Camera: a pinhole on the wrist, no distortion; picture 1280 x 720 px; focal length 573.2 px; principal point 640.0 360.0 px. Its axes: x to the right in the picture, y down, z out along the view. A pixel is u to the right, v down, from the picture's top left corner.
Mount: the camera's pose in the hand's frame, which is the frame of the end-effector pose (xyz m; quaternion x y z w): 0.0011 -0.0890 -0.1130 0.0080 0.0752 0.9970 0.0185
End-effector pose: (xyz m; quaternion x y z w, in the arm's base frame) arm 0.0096 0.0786 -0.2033 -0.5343 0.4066 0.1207 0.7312
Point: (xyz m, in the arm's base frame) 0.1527 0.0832 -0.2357
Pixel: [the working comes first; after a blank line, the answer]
In the camera's frame: -0.1093 -0.0021 0.1844

300 353
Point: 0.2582 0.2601 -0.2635
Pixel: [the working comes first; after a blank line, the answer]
In the camera's frame: -0.1477 0.0017 0.3886

422 363
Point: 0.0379 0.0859 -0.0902
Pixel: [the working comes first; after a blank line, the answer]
In the camera's frame: 0.0684 0.0266 0.1404

919 468
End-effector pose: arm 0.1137 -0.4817 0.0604 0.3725 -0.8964 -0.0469 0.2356
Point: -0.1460 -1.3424 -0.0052
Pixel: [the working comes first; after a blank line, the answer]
In the camera's frame: -0.7351 0.4033 0.3213

outside the picture
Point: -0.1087 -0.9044 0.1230
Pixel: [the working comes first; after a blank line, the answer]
In the camera's frame: -0.4499 0.0677 0.1960

outside the picture
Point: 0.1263 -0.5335 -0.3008
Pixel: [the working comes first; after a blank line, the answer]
In the camera's frame: 0.1167 0.1184 0.4169

800 523
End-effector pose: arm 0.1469 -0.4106 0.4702 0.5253 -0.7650 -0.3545 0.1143
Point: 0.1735 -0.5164 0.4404
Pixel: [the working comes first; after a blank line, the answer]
In the camera's frame: -0.0850 -0.0207 0.0804

34 213
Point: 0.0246 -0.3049 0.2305
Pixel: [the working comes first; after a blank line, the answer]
In the camera's frame: 0.0024 0.0207 0.3992

643 390
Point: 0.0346 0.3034 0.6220
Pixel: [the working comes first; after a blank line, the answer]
In the camera's frame: 0.6355 -0.3292 0.4122

outside the picture
